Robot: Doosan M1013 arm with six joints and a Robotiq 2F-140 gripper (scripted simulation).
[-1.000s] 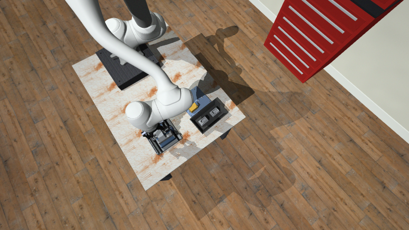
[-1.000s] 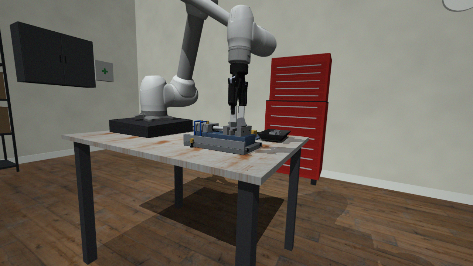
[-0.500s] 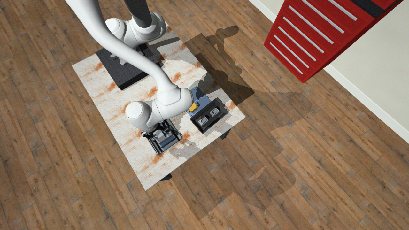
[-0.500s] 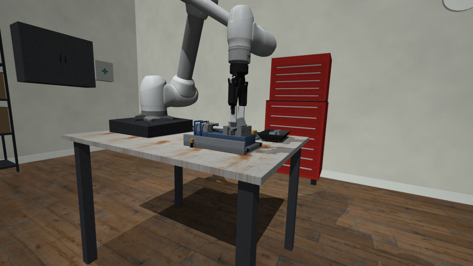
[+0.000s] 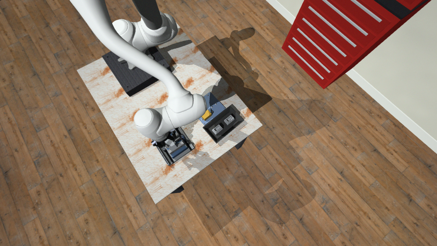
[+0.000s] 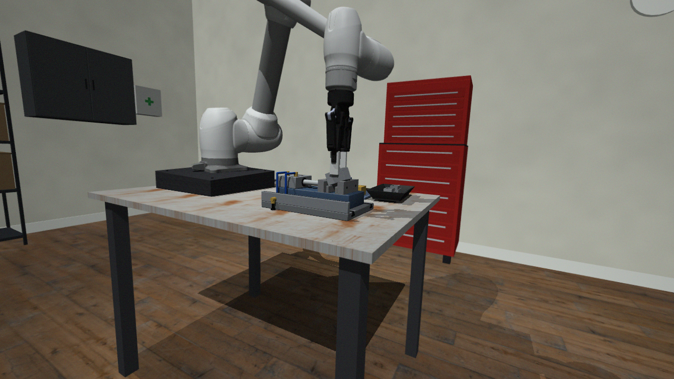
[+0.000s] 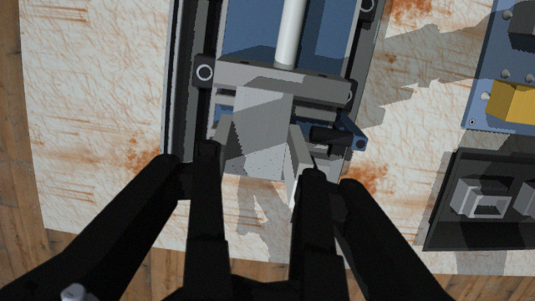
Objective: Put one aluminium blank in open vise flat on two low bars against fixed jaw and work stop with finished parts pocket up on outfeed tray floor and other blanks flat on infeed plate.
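Right now my hand is 40 mm above the aluminium blank. Round my hand: moving jaw: 40 mm behind, 10 mm to the left, 70 mm below; piston rod: 90 mm behind, 70 mm below; work stop: 10 mm behind, 60 mm to the left, 60 mm below.
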